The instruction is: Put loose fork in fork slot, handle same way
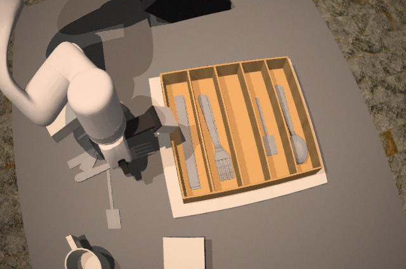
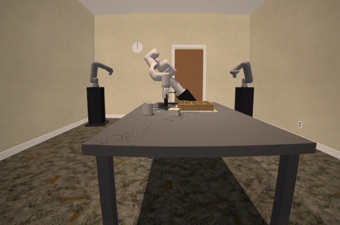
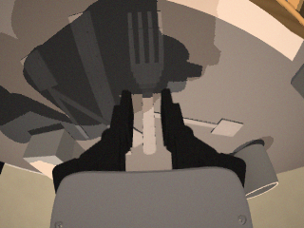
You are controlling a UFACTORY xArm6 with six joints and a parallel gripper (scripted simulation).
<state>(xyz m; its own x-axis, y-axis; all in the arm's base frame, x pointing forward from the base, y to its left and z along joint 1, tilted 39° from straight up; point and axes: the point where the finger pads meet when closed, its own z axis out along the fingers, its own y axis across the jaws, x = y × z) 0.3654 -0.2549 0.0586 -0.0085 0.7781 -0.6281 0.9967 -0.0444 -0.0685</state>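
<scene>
The tray is 40 mm ahead of my hand and 260 mm to the left of it. From my hand the other things lie so: mug (200 mm ahead, 170 mm to the right, 10 mm below).
</scene>
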